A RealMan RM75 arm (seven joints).
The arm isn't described. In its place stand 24 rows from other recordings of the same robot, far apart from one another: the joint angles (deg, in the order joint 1, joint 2, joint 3, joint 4, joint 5, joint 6, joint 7), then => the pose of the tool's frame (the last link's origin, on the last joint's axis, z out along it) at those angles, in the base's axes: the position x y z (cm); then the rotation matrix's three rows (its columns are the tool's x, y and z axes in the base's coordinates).
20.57, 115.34, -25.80, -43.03, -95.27, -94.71, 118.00 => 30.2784 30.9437 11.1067; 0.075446 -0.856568 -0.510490; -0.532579 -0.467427 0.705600; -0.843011 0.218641 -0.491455
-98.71, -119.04, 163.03, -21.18, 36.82, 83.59, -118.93 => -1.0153 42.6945 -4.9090; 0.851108 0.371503 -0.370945; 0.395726 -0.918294 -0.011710; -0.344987 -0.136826 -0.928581
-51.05, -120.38, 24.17, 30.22, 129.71, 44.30, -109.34 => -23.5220 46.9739 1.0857; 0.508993 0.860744 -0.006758; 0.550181 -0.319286 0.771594; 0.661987 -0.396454 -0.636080
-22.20, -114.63, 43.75, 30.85, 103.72, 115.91, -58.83 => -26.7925 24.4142 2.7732; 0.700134 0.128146 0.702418; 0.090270 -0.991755 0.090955; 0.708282 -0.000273 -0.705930
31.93, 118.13, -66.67, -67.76, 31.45, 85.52, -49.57 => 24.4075 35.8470 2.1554; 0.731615 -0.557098 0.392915; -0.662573 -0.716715 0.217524; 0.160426 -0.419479 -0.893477
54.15, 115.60, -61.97, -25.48, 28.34, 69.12, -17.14 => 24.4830 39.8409 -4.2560; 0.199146 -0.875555 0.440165; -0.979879 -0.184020 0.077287; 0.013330 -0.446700 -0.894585
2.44, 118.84, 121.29, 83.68, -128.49, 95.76, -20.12 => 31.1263 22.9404 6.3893; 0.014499 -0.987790 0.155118; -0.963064 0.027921 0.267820; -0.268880 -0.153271 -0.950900
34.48, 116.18, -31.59, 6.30, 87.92, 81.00, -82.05 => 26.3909 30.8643 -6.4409; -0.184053 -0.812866 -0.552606; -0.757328 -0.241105 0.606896; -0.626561 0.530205 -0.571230
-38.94, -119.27, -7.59, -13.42, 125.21, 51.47, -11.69 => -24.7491 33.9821 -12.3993; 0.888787 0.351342 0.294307; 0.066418 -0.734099 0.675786; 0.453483 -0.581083 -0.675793
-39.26, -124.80, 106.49, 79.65, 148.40, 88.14, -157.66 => -10.7041 29.4093 -9.9905; 0.805623 0.322549 -0.496924; 0.404847 -0.912121 0.064298; -0.432515 -0.252978 -0.865409
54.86, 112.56, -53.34, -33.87, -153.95, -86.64, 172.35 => 22.1126 39.9867 0.6320; -0.004102 -0.927809 0.373034; -0.999970 0.001371 -0.007586; 0.006527 -0.373054 -0.927787
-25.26, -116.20, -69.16, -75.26, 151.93, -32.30, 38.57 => -15.7324 37.3650 -6.6028; 0.993670 0.012554 -0.111631; 0.085043 -0.733332 0.674531; -0.073395 -0.679755 -0.729758
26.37, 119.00, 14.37, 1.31, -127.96, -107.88, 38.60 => 24.7367 26.3855 -1.4192; 0.285453 -0.527711 -0.800024; 0.112944 -0.810416 0.574865; -0.951714 -0.254454 -0.171734
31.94, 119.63, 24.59, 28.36, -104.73, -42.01, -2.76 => 25.3882 34.2558 -12.0570; 0.666098 -0.741761 -0.078127; -0.286564 -0.351217 0.891363; -0.688618 -0.571347 -0.446506
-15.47, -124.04, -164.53, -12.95, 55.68, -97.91, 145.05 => -34.5145 24.6807 7.4125; 0.440839 0.844303 0.304652; -0.478049 -0.066418 0.875818; 0.759691 -0.531734 0.374338
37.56, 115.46, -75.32, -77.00, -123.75, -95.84, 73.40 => 12.5723 34.5185 1.3647; 0.811433 0.578794 0.081083; 0.576269 -0.815469 0.054079; 0.097421 0.002844 -0.995239
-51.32, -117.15, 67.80, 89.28, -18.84, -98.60, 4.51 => -7.8048 40.1964 8.6025; 0.602575 0.665801 -0.440014; 0.779423 -0.372507 0.503724; 0.171472 -0.646489 -0.743404
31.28, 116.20, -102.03, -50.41, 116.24, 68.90, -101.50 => 11.7202 31.6051 -7.6549; 0.789140 -0.117075 -0.602952; -0.110661 -0.992702 0.047920; -0.604162 0.028908 -0.796337
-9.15, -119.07, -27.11, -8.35, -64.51, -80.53, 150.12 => -37.5483 21.9655 -1.4303; 0.401166 0.913637 0.065823; 0.010133 -0.076280 0.997035; 0.915949 -0.399310 -0.039859
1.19, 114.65, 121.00, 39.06, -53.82, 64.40, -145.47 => 38.7721 26.0154 9.2217; 0.879197 -0.457553 -0.132881; -0.000474 -0.279734 0.960077; -0.476458 -0.844035 -0.246158
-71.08, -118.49, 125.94, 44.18, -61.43, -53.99, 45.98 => -4.6533 36.3586 -15.9052; 0.899392 -0.199180 -0.389128; -0.137975 -0.974006 0.179655; -0.414797 -0.107890 -0.903495
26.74, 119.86, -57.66, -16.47, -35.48, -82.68, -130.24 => 26.6152 35.0516 4.1470; -0.277951 0.785517 -0.552908; -0.192851 0.518238 0.833209; 0.941038 0.338220 0.007443
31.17, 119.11, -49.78, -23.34, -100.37, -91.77, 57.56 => 24.0530 30.3791 -4.2778; 0.773053 -0.241480 -0.586580; -0.127823 -0.965039 0.228824; -0.621329 -0.101915 -0.776893
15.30, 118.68, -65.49, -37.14, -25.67, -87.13, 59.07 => 25.2600 31.7085 10.7709; 0.143862 -0.707746 -0.691664; 0.362588 -0.612631 0.702291; -0.920779 -0.351822 0.168486
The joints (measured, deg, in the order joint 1, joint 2, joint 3, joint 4, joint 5, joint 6, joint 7), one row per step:
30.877 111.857 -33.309 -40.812 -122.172 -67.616 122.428
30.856 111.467 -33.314 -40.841 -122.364 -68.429 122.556
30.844 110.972 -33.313 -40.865 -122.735 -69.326 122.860
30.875 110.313 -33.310 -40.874 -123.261 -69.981 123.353
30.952 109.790 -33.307 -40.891 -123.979 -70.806 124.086
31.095 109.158 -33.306 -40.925 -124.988 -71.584 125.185
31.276 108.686 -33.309 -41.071 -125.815 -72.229 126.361
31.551 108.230 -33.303 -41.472 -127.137 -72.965 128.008
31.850 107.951 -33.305 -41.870 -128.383 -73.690 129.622
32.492 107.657 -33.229 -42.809 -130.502 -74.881 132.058
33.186 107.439 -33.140 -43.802 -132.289 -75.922 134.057
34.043 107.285 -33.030 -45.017 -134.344 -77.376 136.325
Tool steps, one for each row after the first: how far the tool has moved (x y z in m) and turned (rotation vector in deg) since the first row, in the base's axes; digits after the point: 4 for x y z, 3 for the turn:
0.0000 -0.0009 0.0021 -0.527 -0.036 0.207
0.0004 -0.0019 0.0048 -1.171 -0.134 0.274
0.0016 -0.0024 0.0089 -1.641 -0.467 0.081
0.0022 -0.0033 0.0116 -2.416 -0.597 -0.236
0.0033 -0.0039 0.0151 -3.246 -0.836 -0.879
0.0034 -0.0039 0.0181 -3.871 -0.892 -1.511
0.0033 -0.0037 0.0215 -4.664 -1.132 -2.430
0.0026 -0.0035 0.0235 -5.485 -1.214 -3.319
-0.0001 -0.0023 0.0267 -6.677 -1.592 -4.462
-0.0037 -0.0002 0.0302 -7.528 -2.062 -5.222
-0.0087 0.0020 0.0334 -8.664 -2.527 -6.017

